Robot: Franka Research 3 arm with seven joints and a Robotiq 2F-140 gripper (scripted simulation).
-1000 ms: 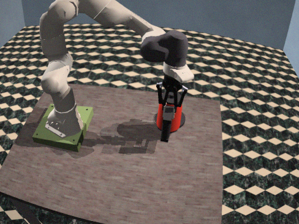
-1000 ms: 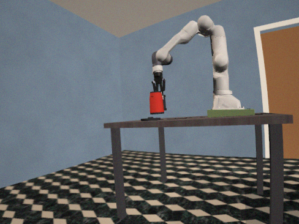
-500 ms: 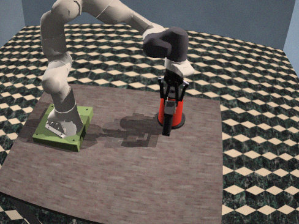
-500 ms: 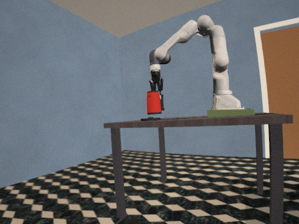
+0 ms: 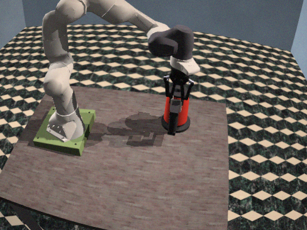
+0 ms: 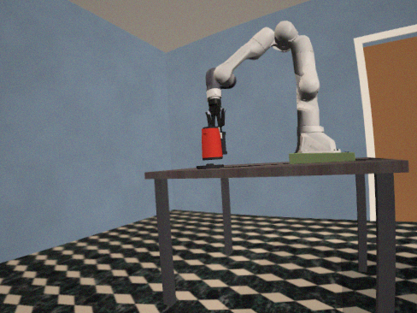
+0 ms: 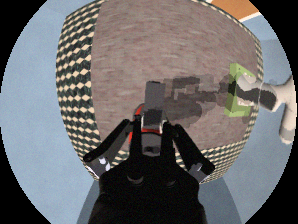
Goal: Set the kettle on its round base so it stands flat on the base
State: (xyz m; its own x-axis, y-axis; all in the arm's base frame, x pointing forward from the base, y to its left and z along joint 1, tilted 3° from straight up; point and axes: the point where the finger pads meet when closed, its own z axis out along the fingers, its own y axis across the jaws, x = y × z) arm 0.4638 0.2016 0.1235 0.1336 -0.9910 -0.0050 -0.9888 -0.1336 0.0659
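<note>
The red kettle is 30 mm to the left of my hand and 60 mm below it. From my hand the other things lie so: round kettle base (10 mm behind, 90 mm to the left, 190 mm below).
</note>
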